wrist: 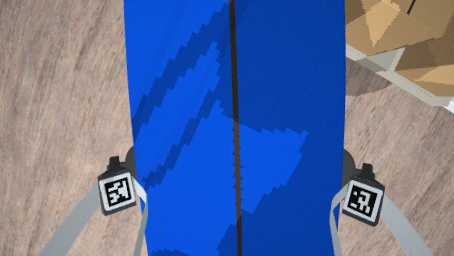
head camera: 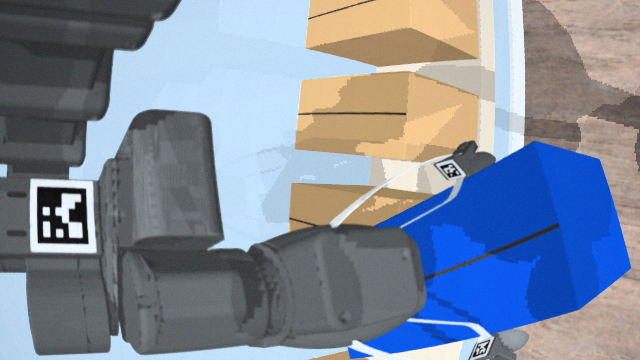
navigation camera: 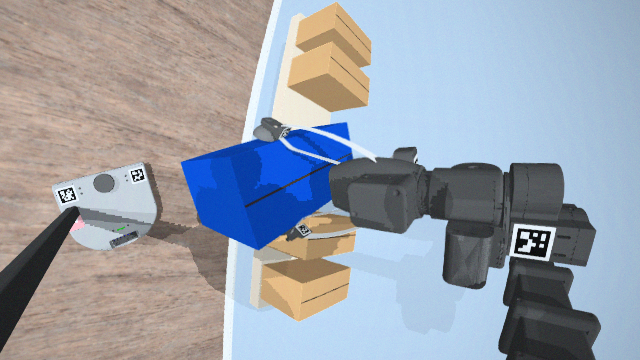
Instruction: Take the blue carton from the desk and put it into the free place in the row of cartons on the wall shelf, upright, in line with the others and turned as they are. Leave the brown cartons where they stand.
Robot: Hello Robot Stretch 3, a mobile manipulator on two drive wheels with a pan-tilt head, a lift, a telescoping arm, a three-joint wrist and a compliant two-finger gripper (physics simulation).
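Places are measured from the robot's base along level axes (x up, y left, z back), in centimetres.
Where they show: gripper, fingertip midpoint: [wrist: 238, 164] [head camera: 503, 253]; robot's base at its link origin: [navigation camera: 104, 182].
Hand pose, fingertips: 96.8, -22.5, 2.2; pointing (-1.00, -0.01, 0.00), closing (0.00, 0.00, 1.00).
Things, the pixels of their top centre, and the offset from my fingertips, as dx, dy, dz. Level surfaces: height alone.
- blue carton at its top centre: [wrist: 235, 118] [head camera: 430, 276] [navigation camera: 312, 173] +5.1, -4.3, -0.2
- lower brown carton at its top centre: [head camera: 353, 5] [navigation camera: 328, 292] -11.5, -19.8, +43.0
- wooden floor at its surface level: dx -96.8
The blue carton [head camera: 505, 210] [navigation camera: 225, 185] [wrist: 285, 60] is between the two fingertips of my gripper [head camera: 492, 250] [navigation camera: 281, 181] [wrist: 238, 164], which is shut on it. The carton is in the air, overlapping the wall shelf [head camera: 486, 45] [navigation camera: 300, 107] [wrist: 415, 92] in the head view and reaching out over the floor. Its dark seam runs slanted against the seams of the brown cartons [head camera: 355, 95] [navigation camera: 310, 65] [wrist: 370, 25]. In the navigation view bare shelf shows beside the upper pair of brown cartons. The carton hides the shelf's middle part there.
A lower brown carton [navigation camera: 300, 285] stands near the shelf's end, with another partly hidden beside a fingertip. The light blue wall [head camera: 250, 75] [navigation camera: 475, 75] is behind the row. My grey base [navigation camera: 125, 195] and black mast [navigation camera: 40, 265] stand on the wooden floor [navigation camera: 125, 75].
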